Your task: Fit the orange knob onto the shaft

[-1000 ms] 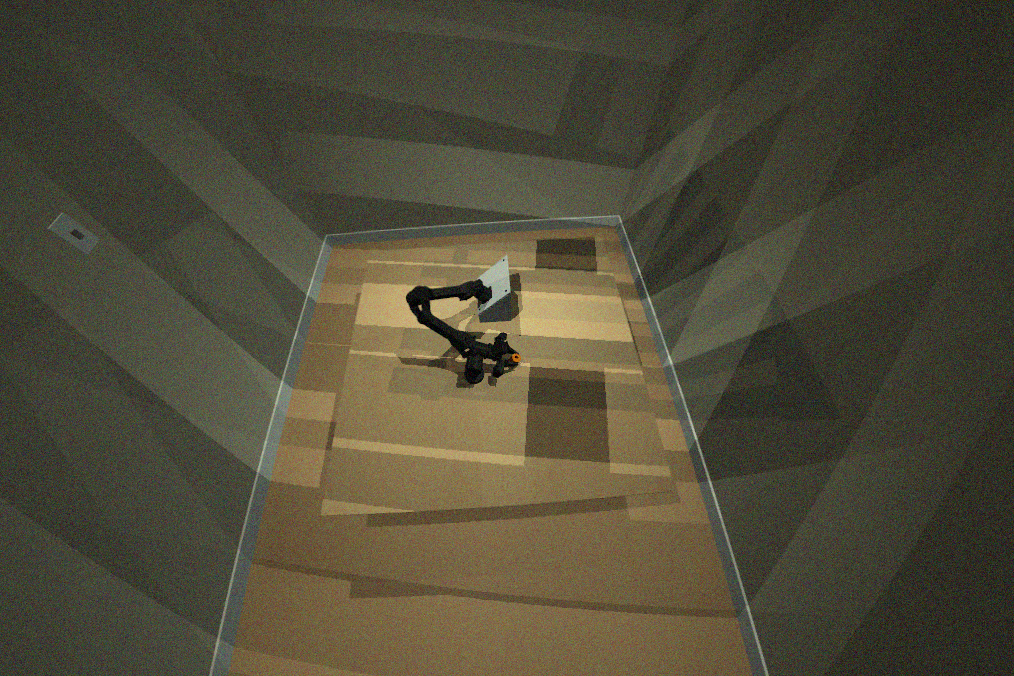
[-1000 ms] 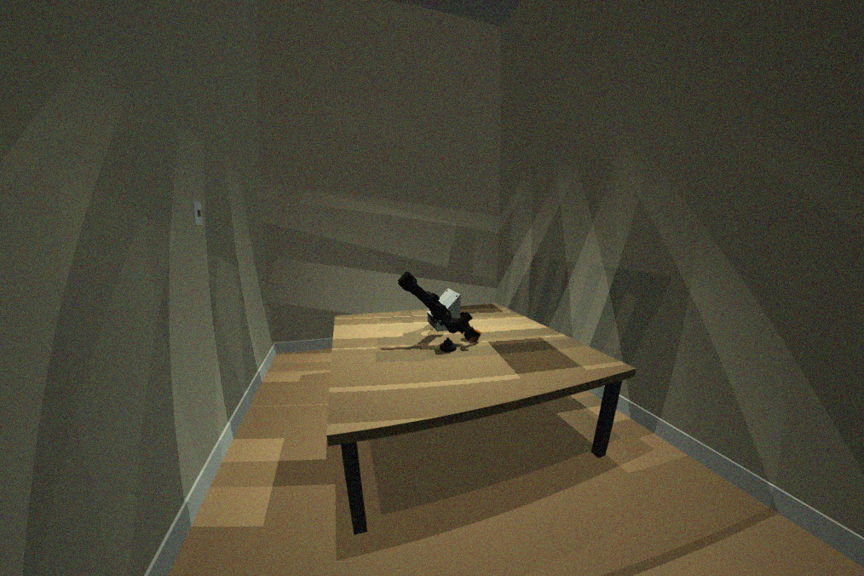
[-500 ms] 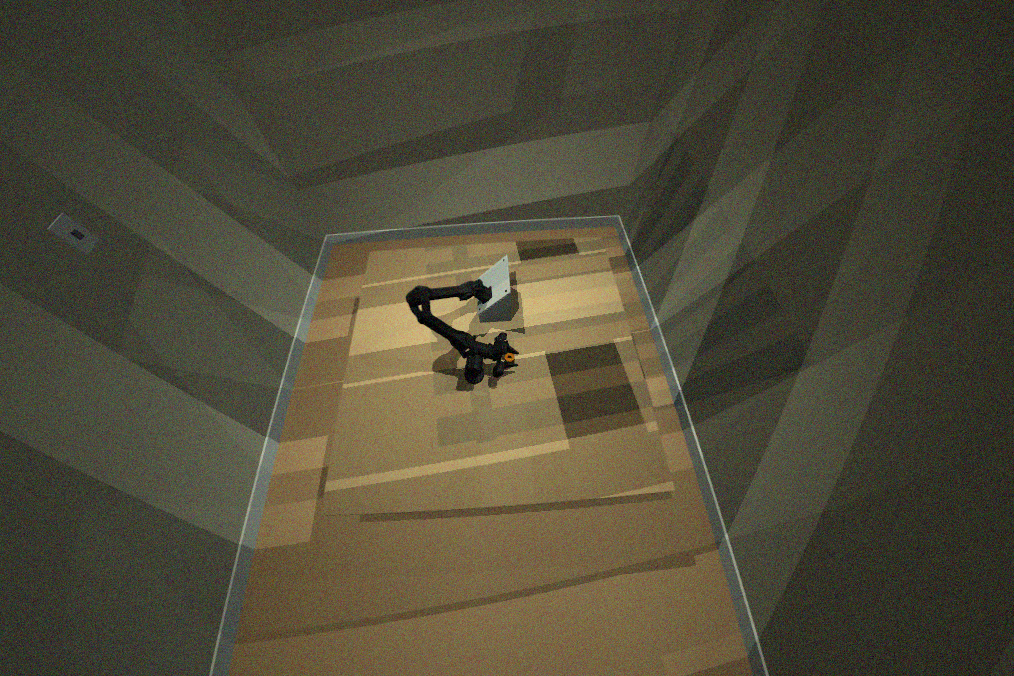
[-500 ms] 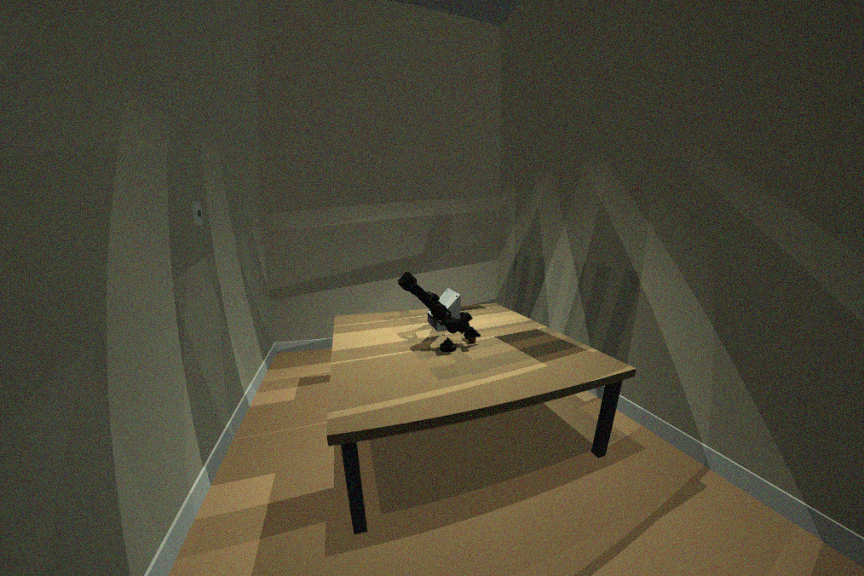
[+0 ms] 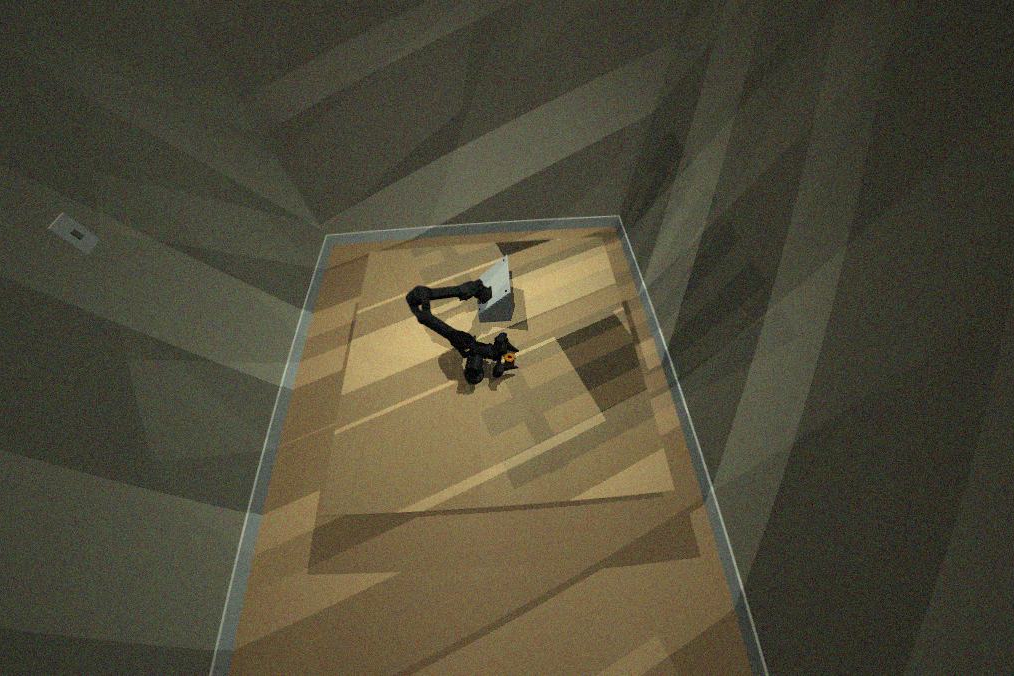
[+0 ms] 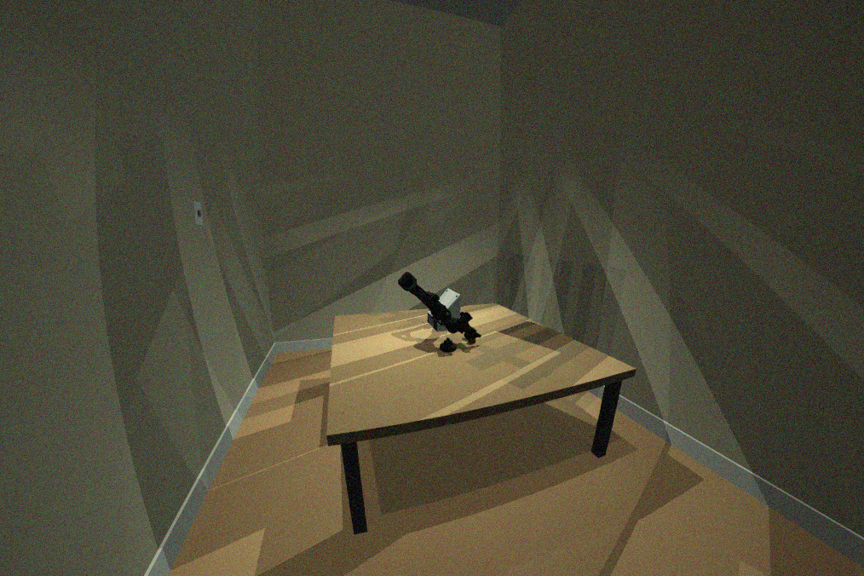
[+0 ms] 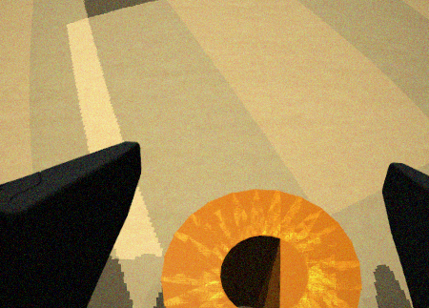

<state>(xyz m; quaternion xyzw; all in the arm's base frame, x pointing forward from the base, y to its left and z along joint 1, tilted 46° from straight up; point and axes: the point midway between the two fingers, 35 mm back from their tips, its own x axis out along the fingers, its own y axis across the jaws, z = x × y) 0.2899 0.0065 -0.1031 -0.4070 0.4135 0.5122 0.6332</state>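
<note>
The orange knob lies 40 mm to the right of my gripper tip, 20 mm below it and 10 mm behind it. Round my gripper tip: round dark pedestal 190 mm to the right, 30 mm ahead, 20 mm below.
</note>
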